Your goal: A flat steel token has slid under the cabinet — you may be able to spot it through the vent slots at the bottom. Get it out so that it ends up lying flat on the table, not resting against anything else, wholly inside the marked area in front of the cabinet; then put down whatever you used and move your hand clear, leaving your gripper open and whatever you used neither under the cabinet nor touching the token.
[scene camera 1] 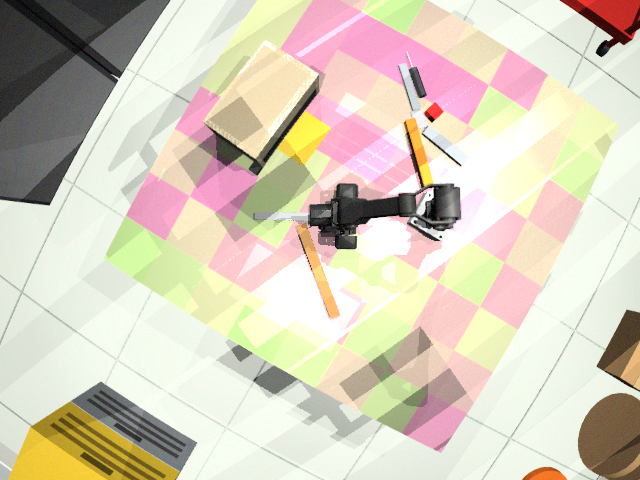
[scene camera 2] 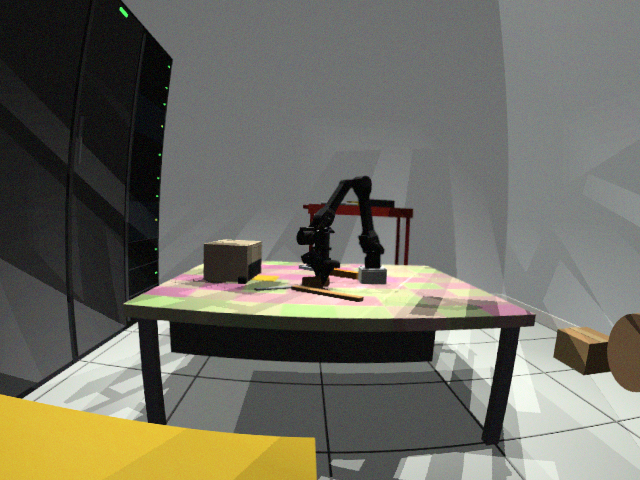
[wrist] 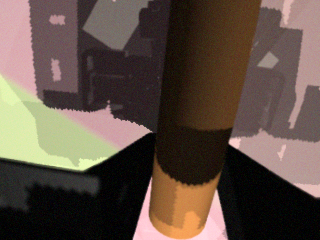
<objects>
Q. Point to an orange bar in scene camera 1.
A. At 412,130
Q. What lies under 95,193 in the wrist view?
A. My gripper.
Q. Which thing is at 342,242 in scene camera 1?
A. My gripper.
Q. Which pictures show my gripper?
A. Scene camera 1, scene camera 2 and the wrist view: all of them.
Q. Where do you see an orange-handled tool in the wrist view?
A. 207,56
</objects>
